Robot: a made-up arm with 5 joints. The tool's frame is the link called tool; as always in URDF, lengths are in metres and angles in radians. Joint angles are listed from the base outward. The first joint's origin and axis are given. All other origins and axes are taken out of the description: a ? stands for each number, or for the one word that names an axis. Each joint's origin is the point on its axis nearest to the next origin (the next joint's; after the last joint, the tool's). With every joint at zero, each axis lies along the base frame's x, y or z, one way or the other. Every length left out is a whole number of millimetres.
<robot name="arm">
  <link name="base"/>
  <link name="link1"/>
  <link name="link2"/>
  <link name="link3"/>
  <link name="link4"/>
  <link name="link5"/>
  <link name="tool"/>
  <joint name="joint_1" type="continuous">
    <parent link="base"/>
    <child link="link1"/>
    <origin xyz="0 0 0.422"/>
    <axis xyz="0 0 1"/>
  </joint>
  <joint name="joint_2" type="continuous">
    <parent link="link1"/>
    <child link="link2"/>
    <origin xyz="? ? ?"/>
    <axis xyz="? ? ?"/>
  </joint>
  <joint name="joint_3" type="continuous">
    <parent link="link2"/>
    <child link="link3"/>
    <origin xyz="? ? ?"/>
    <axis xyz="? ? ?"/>
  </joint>
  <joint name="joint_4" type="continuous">
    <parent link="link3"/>
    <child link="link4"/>
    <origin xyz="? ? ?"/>
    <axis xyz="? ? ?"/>
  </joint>
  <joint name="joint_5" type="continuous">
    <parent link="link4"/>
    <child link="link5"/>
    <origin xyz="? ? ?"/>
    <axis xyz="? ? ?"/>
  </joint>
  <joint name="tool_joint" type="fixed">
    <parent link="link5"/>
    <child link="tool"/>
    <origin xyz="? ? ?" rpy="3.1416 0 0"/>
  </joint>
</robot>
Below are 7 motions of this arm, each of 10 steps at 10 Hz.
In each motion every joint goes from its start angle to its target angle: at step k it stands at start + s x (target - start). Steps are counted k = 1, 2, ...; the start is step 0. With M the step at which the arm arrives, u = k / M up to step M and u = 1 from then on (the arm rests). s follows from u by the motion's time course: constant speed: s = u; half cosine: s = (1 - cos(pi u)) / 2; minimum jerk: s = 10 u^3 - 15 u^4 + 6 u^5.
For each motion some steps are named. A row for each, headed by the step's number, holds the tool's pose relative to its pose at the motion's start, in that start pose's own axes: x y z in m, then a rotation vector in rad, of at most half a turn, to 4 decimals.
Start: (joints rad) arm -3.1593 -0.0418 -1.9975 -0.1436 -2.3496
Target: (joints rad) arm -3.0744 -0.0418 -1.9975 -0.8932 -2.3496
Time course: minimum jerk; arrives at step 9
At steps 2, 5, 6, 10:
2: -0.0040 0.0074 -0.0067 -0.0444 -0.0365 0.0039
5: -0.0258 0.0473 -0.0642 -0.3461 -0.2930 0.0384
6: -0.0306 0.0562 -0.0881 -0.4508 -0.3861 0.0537
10: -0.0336 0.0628 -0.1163 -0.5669 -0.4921 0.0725

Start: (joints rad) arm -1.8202 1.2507 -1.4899 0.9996 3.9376
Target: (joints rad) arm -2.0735 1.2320 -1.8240 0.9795 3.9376
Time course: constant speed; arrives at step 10
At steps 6, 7, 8, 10:
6: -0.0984 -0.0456 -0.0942 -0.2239 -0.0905 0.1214
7: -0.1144 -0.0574 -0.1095 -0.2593 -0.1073 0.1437
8: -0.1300 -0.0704 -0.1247 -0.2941 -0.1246 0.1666
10: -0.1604 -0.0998 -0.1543 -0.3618 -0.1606 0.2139

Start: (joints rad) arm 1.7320 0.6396 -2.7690 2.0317 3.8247
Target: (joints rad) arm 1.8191 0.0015 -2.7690 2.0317 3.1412
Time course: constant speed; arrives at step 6
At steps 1, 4, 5, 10:
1: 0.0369 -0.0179 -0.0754 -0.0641 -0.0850 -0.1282
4: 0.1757 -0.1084 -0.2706 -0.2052 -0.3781 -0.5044
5: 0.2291 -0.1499 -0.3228 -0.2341 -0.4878 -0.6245
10: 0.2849 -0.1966 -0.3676 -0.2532 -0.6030 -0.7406

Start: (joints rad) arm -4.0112 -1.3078 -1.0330 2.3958 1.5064
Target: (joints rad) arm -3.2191 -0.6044 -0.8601 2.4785 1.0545
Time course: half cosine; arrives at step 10
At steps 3, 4, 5, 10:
3: 0.0150 -0.0476 -0.0047 -0.1991 0.0031 -0.2544
4: 0.0165 -0.0793 -0.0041 -0.3360 0.0129 -0.4229
5: 0.0109 -0.1119 0.0000 -0.4908 0.0311 -0.6040
10: -0.0466 -0.1840 0.0339 -1.0245 0.1467 -1.1191

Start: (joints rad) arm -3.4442 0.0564 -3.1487 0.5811 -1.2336
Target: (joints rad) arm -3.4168 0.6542 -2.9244 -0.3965 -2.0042
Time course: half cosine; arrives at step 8
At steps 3, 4, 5, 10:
3: -0.0440 -0.1306 0.0710 -0.0459 0.0151 -0.2309
4: -0.0726 -0.2192 0.0985 -0.0763 0.0189 -0.3737
5: -0.1017 -0.3116 0.1125 -0.1077 0.0181 -0.5163
10: -0.1482 -0.4641 0.1055 -0.1597 0.0071 -0.7457

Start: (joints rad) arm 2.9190 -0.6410 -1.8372 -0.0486 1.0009
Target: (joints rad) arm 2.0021 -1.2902 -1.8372 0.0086 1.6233
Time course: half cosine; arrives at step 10
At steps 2, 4, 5, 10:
2: 0.0128 -0.0396 -0.0354 0.0235 0.0706 -0.0135
4: -0.0002 -0.1491 -0.1328 0.1118 0.2290 -0.0627
5: -0.0422 -0.2139 -0.1916 0.1816 0.3046 -0.1030
10: -0.3286 -0.3417 -0.3402 0.4429 0.4095 -0.2800

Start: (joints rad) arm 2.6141 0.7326 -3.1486 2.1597 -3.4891
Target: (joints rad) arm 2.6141 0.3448 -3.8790 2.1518 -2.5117
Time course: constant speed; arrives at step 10
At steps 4, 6, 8, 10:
4: 0.1001 0.0362 -0.2004 0.0686 -0.4481 0.3843
6: 0.1733 0.0628 -0.2828 0.0372 -0.6841 0.5637
8: 0.2584 0.0936 -0.3493 -0.0401 -0.9220 0.7273
10: 0.3520 0.1275 -0.3979 -0.1644 -1.1563 0.8687

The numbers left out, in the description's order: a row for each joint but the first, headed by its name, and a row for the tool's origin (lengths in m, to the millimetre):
joint_2: xyz 0 0 0, axis 0 1 0
joint_3: xyz 0.083 0 0.443, axis 0 1 0
joint_4: xyz 0.073 0 -0.322, axis 0 1 0
joint_5: xyz 0.113 0 -0.144, axis 0 0 -1
tool: xyz 0 0 0

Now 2 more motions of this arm.
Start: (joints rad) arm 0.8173 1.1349 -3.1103 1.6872 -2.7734
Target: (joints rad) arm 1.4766 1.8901 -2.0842 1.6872 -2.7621
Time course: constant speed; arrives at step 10
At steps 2, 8, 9, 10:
2: 0.0910 0.0874 0.2113 0.1148 0.3370 -0.1295
8: 0.6259 0.0662 0.6215 0.7257 1.2075 -0.5155
9: 0.7153 0.0143 0.6447 0.8672 1.3258 -0.5671
10: 0.7953 -0.0485 0.6544 1.0201 1.4343 -0.6114

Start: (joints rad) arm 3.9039 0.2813 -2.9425 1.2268 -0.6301
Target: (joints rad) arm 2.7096 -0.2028 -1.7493 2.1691 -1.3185
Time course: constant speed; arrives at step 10
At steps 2, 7, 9, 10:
2: -0.1072 0.0597 0.0197 0.0361 -0.3990 -0.0646
7: -0.3929 0.1098 -0.1222 0.3947 -1.1900 0.1618
9: -0.4703 0.0674 -0.2212 0.6112 -1.3390 0.4037
10: -0.4959 0.0333 -0.2693 0.7225 -1.3618 0.5494

